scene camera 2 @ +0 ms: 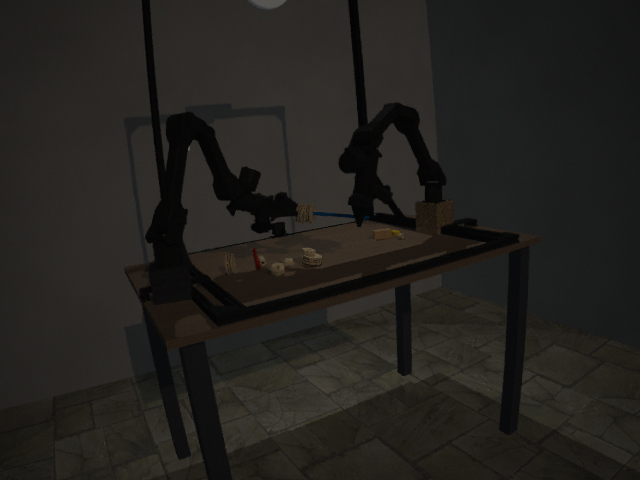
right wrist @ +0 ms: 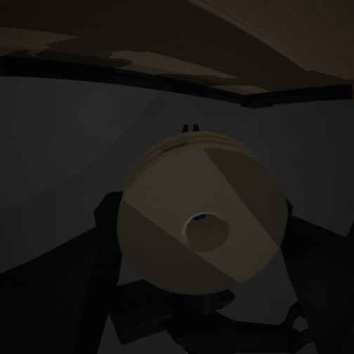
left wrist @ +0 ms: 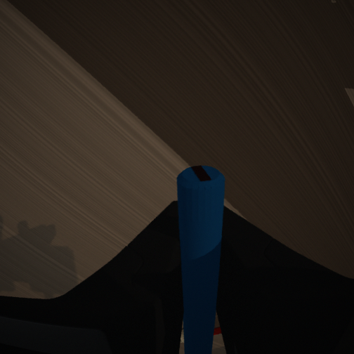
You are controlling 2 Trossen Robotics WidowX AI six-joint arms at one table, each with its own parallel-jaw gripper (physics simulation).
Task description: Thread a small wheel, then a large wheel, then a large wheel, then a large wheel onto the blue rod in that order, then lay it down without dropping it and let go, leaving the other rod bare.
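Pixels of known places: left gripper, fingertip midpoint: (scene camera 2: 358,226); right gripper, fingertip midpoint: (scene camera 2: 300,211); left arm's base at its link origin: (scene camera 2: 433,201); right arm's base at its link origin: (scene camera 2: 168,264).
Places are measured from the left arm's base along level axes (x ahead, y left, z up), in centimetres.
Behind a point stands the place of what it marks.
Observation:
My left gripper (scene camera 2: 360,220) @(x 45.4, y 8.0, z -0.4 cm) (left wrist: 193,212) is shut on the blue rod (scene camera 2: 338,214) @(x 49.4, y 4.0, z 3.5 cm) (left wrist: 200,235), which is held level above the table. Pale large wheels (scene camera 2: 305,213) @(x 57.1, y -1.3, z 4.6 cm) sit close together at the rod's left end in the scene view; how many, and whether a small one is among them, I cannot tell. My right gripper (scene camera 2: 297,208) @(x 56.2, y -4.8, z 4.7 cm) (right wrist: 202,230) is shut on a large wheel (right wrist: 170,215), at the left of that cluster. A bit of blue shows inside its hole in the right wrist view. The red rod (scene camera 2: 256,259) @(x 64.7, y -19.2, z -10.0 cm) (left wrist: 217,330) is on the table; its ends are hard to see.
A pale wheel (scene camera 2: 230,264) @(x 77.4, y -11.9, z -7.5 cm) stands on edge left of the red rod. Small pale wheels (scene camera 2: 277,268) @(x 67.6, y -2.6, z -9.4 cm) (scene camera 2: 288,261) @(x 60.7, y -7.1, z -9.7 cm) and a stacked pair (scene camera 2: 311,258) @(x 57.2, y -0.2, z -8.5 cm) lie to its right. A tan block (scene camera 2: 382,234) @(x 20.3, y -7.5, z -9.3 cm) and a yellow piece (scene camera 2: 395,233) @(x 14.5, y -6.7, z -9.9 cm) lie farther right. A black frame (scene camera 2: 330,290) @(x 70.6, y 24.3, z -9.3 cm) borders the table.

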